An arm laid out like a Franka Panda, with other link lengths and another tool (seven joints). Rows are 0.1 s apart.
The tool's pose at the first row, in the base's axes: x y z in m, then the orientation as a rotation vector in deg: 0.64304, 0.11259, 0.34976, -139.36, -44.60, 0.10
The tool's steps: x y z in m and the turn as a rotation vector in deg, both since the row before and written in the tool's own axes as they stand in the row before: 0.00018, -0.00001, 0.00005, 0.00, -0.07, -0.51; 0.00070, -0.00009, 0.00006, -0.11, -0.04, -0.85; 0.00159, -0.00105, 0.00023, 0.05, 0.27, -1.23; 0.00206, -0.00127, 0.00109, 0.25, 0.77, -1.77; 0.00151, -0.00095, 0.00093, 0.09, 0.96, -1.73; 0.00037, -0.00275, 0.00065, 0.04, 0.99, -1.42; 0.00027, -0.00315, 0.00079, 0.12, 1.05, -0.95; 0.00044, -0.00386, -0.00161, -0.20, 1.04, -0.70
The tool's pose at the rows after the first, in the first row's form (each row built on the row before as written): 0.64318, 0.11272, 0.34975, -139.17, -45.25, -0.01; 0.64370, 0.11319, 0.34987, -138.94, -46.32, -0.33; 0.64438, 0.11487, 0.35051, -138.34, -47.68, -1.11; 0.64513, 0.11741, 0.35066, -137.21, -49.42, -2.61; 0.64561, 0.11936, 0.35072, -136.17, -51.03, -4.39; 0.64411, 0.12158, 0.35168, -135.28, -52.25, -6.10; 0.64221, 0.12402, 0.35270, -134.48, -52.86, -7.65; 0.64024, 0.12557, 0.35608, -134.07, -53.21, -9.24
